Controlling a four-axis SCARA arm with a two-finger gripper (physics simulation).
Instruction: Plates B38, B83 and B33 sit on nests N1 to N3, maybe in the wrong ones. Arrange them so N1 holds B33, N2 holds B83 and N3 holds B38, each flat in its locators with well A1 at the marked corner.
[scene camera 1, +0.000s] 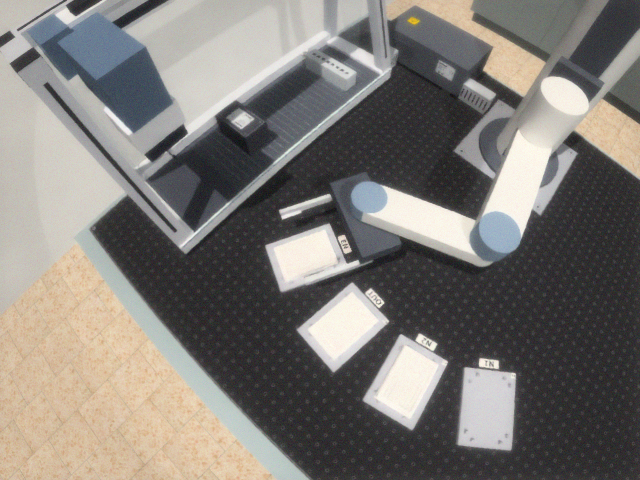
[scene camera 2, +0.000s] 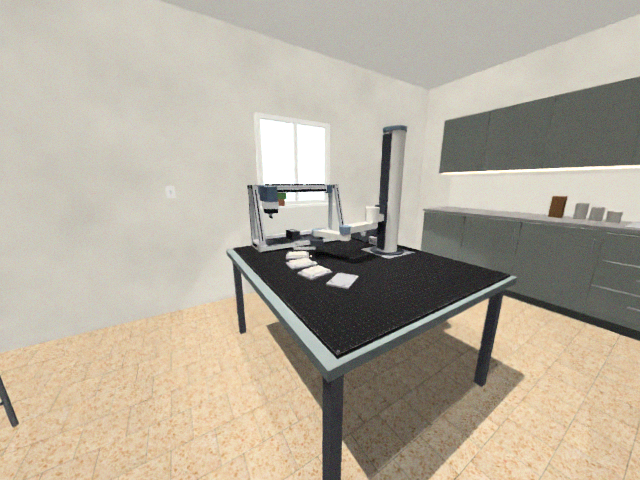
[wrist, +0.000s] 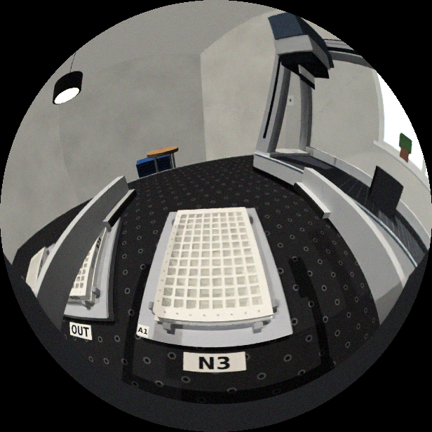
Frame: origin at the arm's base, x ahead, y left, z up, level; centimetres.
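Seen in the pictures: gripper, fingertip midpoint: (scene camera 1: 292, 246) (scene camera 2: 293, 245); arm's base, link origin: (scene camera 2: 386, 252).
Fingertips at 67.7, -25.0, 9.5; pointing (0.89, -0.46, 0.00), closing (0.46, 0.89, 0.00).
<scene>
Pixels of each thing's top centre, then the offset from my fingertips to it, as dx, dy, dz. "spot": a spot on its surface instead.
- nest N3, surface spot: (scene camera 1: 273, 259) spot: +3.6, -3.3, -7.0
- second white plate, top centre: (scene camera 1: 343, 324) (scene camera 2: 300, 261) +4.1, +18.6, -5.6
- OUT nest, surface spot: (scene camera 1: 317, 346) spot: +11.2, +17.5, -7.0
- third white plate, top centre: (scene camera 1: 408, 381) (scene camera 2: 314, 269) +4.1, +36.5, -5.6
- nest N2, surface spot: (scene camera 1: 390, 411) spot: +11.1, +37.9, -7.0
- Nest N1, top centre: (scene camera 1: 490, 408) (scene camera 2: 342, 277) -2.9, +54.0, -6.0
- gantry frame with a blue head, surface spot: (scene camera 1: 111, 67) spot: +7.5, -21.9, +40.6
- small black box, surface spot: (scene camera 1: 241, 122) spot: -14.0, -31.1, +3.8
- dark grey control box, surface spot: (scene camera 1: 439, 49) spot: -73.2, -11.1, +3.3
My gripper (scene camera 1: 294, 248) (wrist: 213, 175) is open and empty, its fingers wide apart above and to both sides of nest N3 (scene camera 1: 273, 259) (wrist: 215, 336). A white plate (scene camera 1: 305, 253) (wrist: 215, 260) (scene camera 2: 297, 254) lies on N3, looking flat; its name is not readable. A second white plate (scene camera 1: 343, 324) (wrist: 87, 270) lies on the OUT nest (scene camera 1: 317, 346) (wrist: 90, 311), partly behind a finger in the wrist view. A third white plate (scene camera 1: 405, 379) (scene camera 2: 315, 271) lies on nest N2 (scene camera 1: 390, 411). Nest N1 (scene camera 1: 486, 408) (scene camera 2: 342, 280) is bare. The names of these plates are also unreadable.
A gantry frame with a blue head (scene camera 1: 111, 67) (scene camera 2: 268, 195) stands beyond N3. A small black box (scene camera 1: 241, 122) (wrist: 386, 190) is on its deck. A dark grey control box (scene camera 1: 439, 49) lies near the arm's column (scene camera 2: 395, 191).
</scene>
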